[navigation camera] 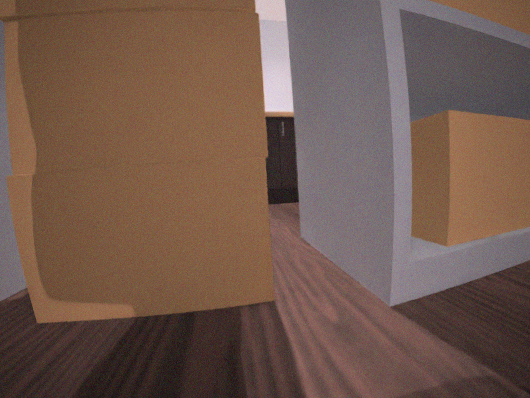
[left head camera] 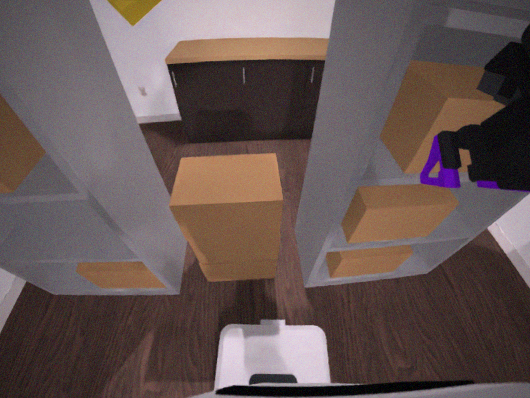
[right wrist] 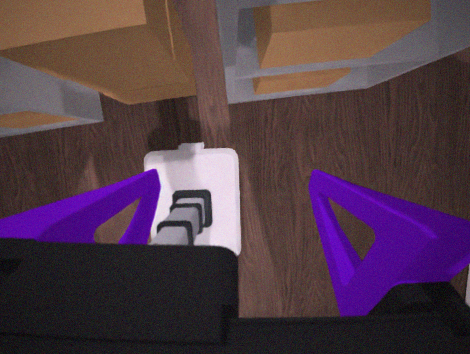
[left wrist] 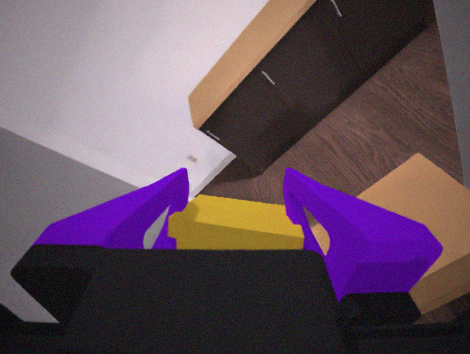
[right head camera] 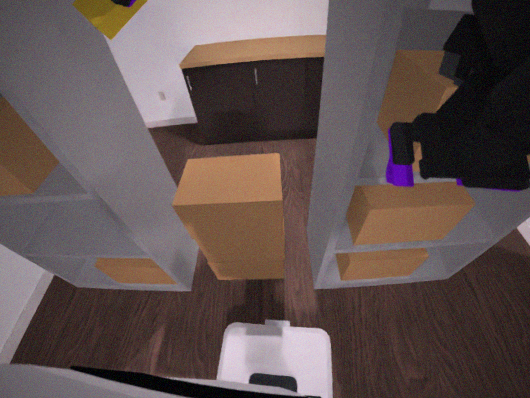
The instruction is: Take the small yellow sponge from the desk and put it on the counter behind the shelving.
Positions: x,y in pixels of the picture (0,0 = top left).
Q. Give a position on a stack of cardboard boxes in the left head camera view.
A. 229,208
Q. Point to a counter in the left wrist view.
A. At 283,74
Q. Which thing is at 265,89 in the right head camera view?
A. A counter.
